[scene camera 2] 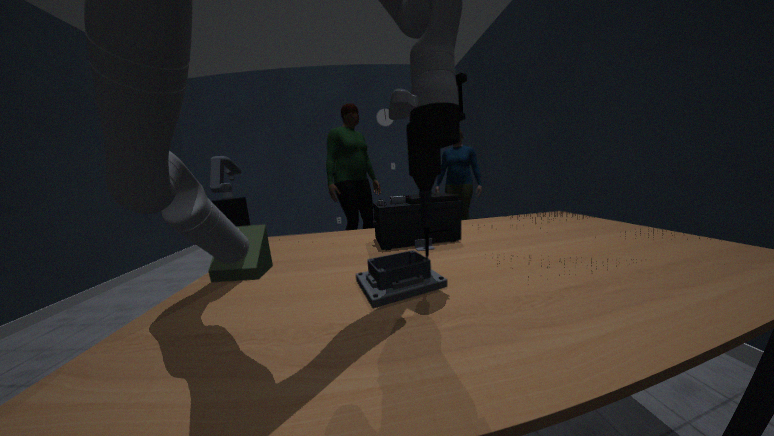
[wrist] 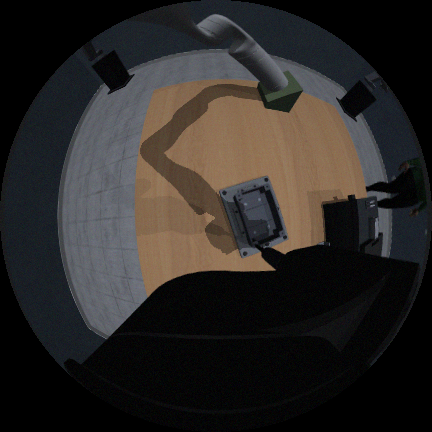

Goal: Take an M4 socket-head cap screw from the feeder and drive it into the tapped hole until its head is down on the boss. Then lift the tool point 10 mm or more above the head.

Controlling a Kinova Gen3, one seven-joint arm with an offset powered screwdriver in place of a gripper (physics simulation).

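My screwdriver's thin dark bit (scene camera 2: 427,254) (wrist: 258,245) points down, its tip at one corner of the open dark box-shaped housing (scene camera 2: 398,275) (wrist: 241,220). In the scene view this is the right rear corner. Whether the tip touches the corner boss or stands just above it I cannot tell. The housing sits on a grey plate (scene camera 2: 408,293) (wrist: 229,205) with holes at its corners. No screw can be made out at the tip, and the tapped hole there is hidden or too small to tell. The black feeder (scene camera 2: 417,226) (wrist: 339,223) stands behind the housing in the scene view.
A green block (scene camera 2: 257,259) (wrist: 285,101) carries the arm base at the table's edge. A small pale bracket (scene camera 2: 424,245) is at the feeder's foot. Two people (scene camera 2: 349,154) (scene camera 2: 459,165) stand beyond the wooden table (scene camera 2: 568,303) (wrist: 240,145).
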